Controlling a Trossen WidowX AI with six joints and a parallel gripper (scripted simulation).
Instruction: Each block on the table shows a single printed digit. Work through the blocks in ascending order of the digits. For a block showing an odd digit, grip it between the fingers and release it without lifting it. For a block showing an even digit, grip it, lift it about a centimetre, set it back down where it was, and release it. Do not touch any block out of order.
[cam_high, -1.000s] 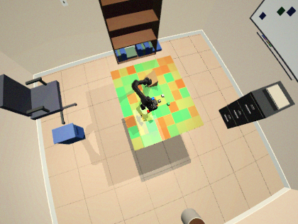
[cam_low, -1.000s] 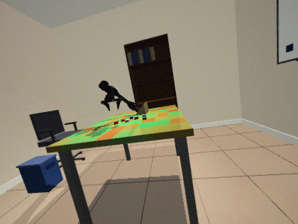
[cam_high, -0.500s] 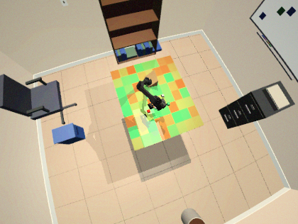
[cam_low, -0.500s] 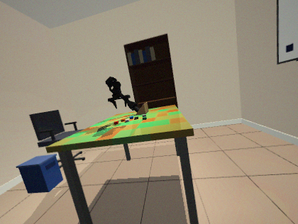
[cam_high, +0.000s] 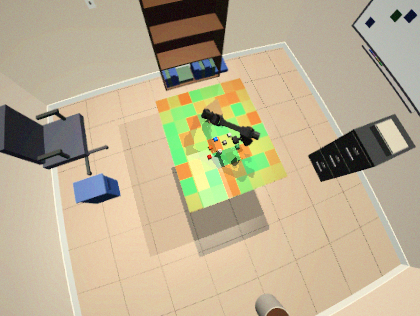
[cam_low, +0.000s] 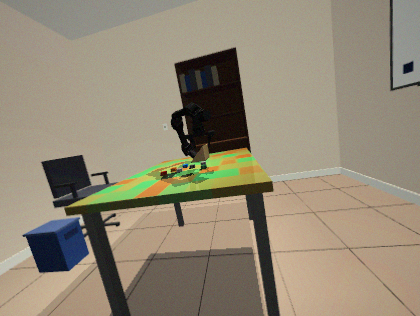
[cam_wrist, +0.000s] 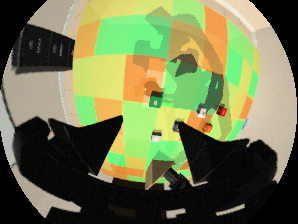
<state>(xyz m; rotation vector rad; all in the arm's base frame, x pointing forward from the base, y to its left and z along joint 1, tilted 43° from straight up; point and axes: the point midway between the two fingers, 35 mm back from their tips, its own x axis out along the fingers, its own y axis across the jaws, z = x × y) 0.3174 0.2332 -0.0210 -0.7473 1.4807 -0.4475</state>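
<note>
Right now my gripper tip is 110 mm above the green block and 10 mm to the left of it. From my gripper tip the other things lie so: white block (180 mm to the right, 110 mm below, 20 mm ahead); black block (120 mm to the right, 110 mm below, 60 mm behind); grey block (120 mm behind, 110 mm below, 60 mm to the right).
</note>
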